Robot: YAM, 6 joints.
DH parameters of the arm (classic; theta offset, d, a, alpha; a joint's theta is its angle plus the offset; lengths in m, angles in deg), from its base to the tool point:
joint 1: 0 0.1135 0.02 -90
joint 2: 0 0 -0.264 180
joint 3: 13.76 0 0.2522 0
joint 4: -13.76 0 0.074 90
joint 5: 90 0 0 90
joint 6: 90 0.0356 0 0
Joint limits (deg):
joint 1: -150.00..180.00
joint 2: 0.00..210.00
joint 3: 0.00..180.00
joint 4: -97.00..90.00
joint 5: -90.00..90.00
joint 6: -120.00..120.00
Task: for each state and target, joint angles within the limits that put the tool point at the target. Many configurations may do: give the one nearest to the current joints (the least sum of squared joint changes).
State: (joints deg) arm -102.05 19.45 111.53 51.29 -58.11 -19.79
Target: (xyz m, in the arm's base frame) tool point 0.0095 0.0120 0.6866
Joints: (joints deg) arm -88.92 62.36 115.17 42.26 -15.85 -19.79
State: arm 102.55 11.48 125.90 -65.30 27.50 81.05
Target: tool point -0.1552 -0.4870 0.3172
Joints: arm 70.73 4.02 151.12 -41.15 23.52 81.05
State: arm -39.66 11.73 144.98 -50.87 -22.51 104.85
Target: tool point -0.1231 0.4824 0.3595
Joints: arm -74.03 10.19 154.15 -40.72 -23.82 104.85
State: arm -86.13 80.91 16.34 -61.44 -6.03 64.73
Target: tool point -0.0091 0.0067 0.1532
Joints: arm -80.06 105.92 2.45 -97.00 12.67 64.73
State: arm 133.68 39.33 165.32 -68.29 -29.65 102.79
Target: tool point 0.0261 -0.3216 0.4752
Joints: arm 98.08 30.40 156.89 -86.44 -32.91 102.79
